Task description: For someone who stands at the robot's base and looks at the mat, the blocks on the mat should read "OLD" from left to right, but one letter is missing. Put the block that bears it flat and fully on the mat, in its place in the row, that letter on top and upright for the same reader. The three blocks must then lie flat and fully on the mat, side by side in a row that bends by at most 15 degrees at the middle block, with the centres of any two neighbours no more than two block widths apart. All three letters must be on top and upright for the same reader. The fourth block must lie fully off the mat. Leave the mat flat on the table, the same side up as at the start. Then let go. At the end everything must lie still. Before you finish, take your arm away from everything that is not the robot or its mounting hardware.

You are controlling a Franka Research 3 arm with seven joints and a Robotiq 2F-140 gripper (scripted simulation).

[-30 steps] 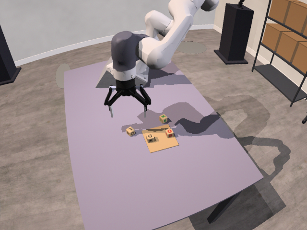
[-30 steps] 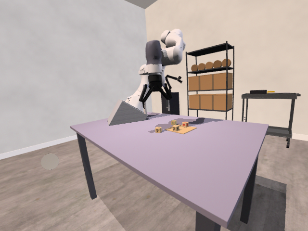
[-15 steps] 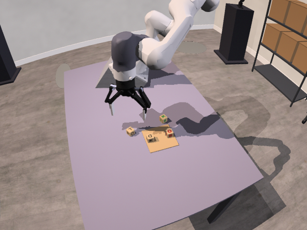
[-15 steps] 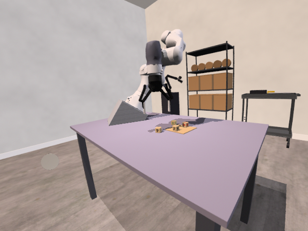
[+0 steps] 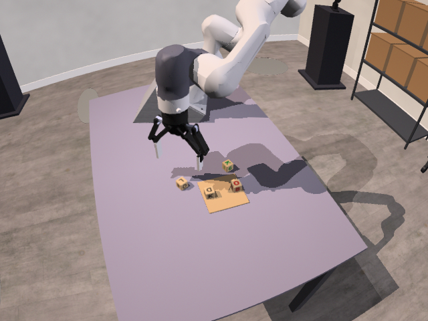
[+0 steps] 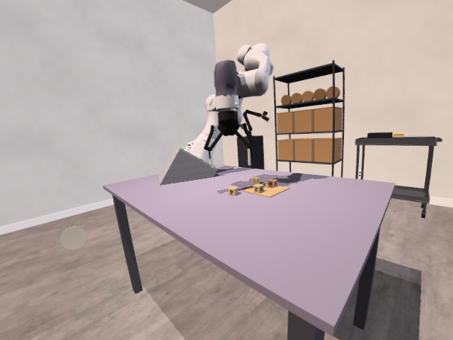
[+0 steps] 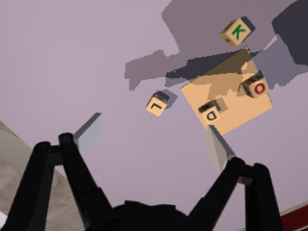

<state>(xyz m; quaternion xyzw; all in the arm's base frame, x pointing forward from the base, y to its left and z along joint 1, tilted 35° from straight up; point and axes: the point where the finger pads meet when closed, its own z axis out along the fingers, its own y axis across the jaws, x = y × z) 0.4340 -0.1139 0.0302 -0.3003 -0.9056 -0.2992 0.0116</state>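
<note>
Right now the wooden block is 11 cm below my hand. From my hand the other things lie so: tan mat: 6 cm ahead, 13 cm to the left, 13 cm below.
</note>
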